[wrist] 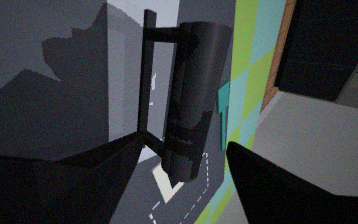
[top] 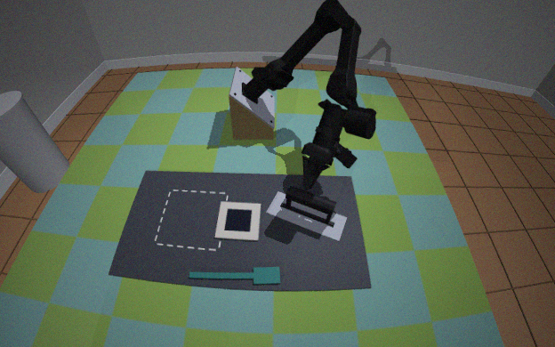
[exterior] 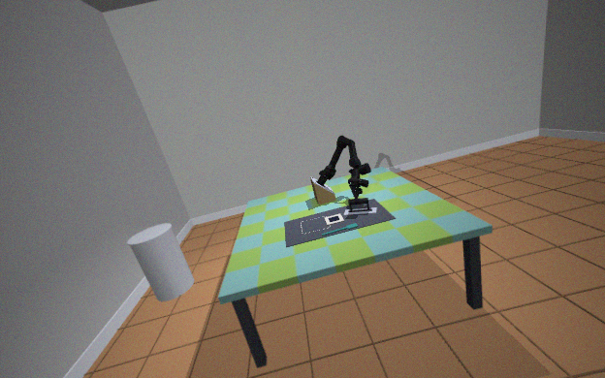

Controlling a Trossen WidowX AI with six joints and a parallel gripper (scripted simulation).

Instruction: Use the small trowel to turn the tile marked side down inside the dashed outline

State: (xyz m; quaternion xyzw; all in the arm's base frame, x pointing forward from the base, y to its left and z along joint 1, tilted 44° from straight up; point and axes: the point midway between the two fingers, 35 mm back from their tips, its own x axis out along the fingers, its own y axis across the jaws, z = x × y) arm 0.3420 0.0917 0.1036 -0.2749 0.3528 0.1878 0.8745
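Right now my gripper tip is 10 mm short of the dark grey trowel, 10 mm to the left of it and 50 mm above it. From my gripper tip the other things lie so: dark mat 30 mm ahead, 170 mm to the right, 100 mm below; tile 20 mm ahead, 170 mm to the right, 80 mm below; teal flat tool 170 mm ahead, 170 mm to the right, 80 mm below.
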